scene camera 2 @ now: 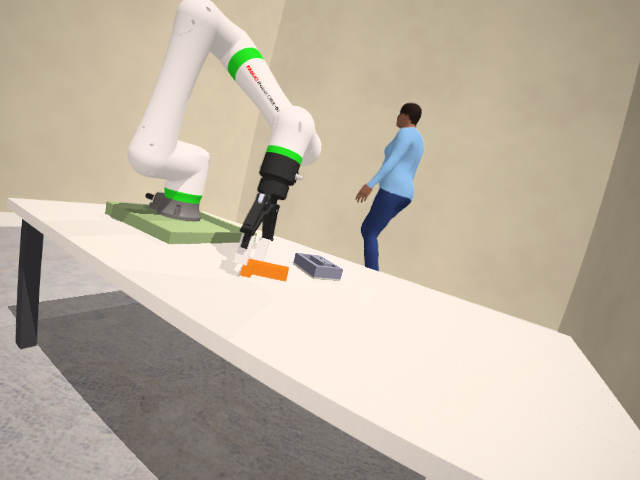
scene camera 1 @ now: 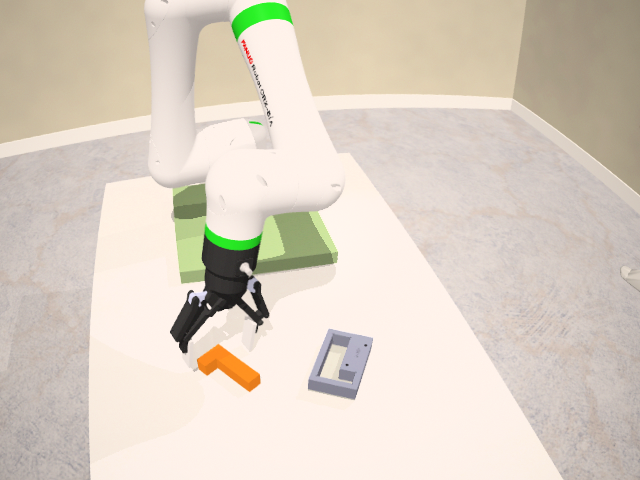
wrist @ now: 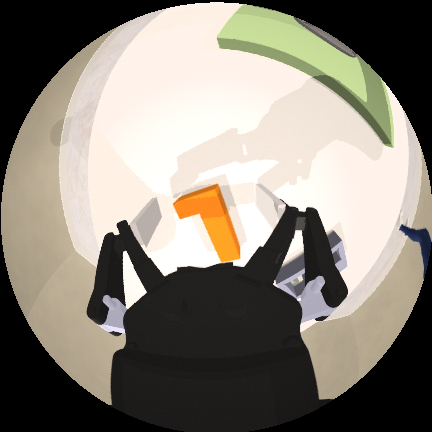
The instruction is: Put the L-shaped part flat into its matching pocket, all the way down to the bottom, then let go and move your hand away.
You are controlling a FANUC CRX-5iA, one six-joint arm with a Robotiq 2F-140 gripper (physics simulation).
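Pixels of known places: gripper, fingertip midpoint: (scene camera 2: 249, 263) (scene camera 1: 217, 354) (wrist: 206, 199); arm's base at its link origin: (scene camera 2: 178, 215).
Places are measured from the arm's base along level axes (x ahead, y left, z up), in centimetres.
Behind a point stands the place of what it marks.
The orange L-shaped part (scene camera 1: 237, 368) {x 50.3, y -9.1, z -1.0 cm} (scene camera 2: 268, 270) {x 50.2, y -10.6, z -2.1 cm} (wrist: 222, 240) {x 50.1, y -8.7, z -0.9 cm} lies flat on the table, apart from the pocket block. My gripper (scene camera 1: 220, 346) {x 45.4, y -12.3, z -1.7 cm} (scene camera 2: 251, 253) {x 45.4, y -12.3, z -1.7 cm} (wrist: 206, 199) {x 45.4, y -12.3, z -1.7 cm} is wide open and low over the table. In the wrist view its pale fingertips stand on either side of the part, with space between each fingertip and the part. The grey-blue block with the L-shaped pocket (scene camera 1: 333, 386) {x 58.4, y 6.8, z -0.8 cm} (scene camera 2: 328, 272) {x 58.2, y 6.4, z -1.7 cm} (wrist: 300, 266) {x 51.4, y 5.6, z -1.0 cm} lies to the right of the part in scene camera 1. Its pocket is empty. A finger partly covers the block in the wrist view.
The green base plate (scene camera 1: 191, 274) {x 20.6, y -14.7, z -1.5 cm} (scene camera 2: 206, 237) {x 20.6, y -4.6, z -2.1 cm} (wrist: 280, 55) {x 20.6, y -8.4, z -2.0 cm} lies behind the gripper, under the arm's base. A person in a light blue top (scene camera 2: 403, 165) stands beyond the table's far edge. Part of a white shoe (scene camera 1: 629, 272) shows at the right in scene camera 1.
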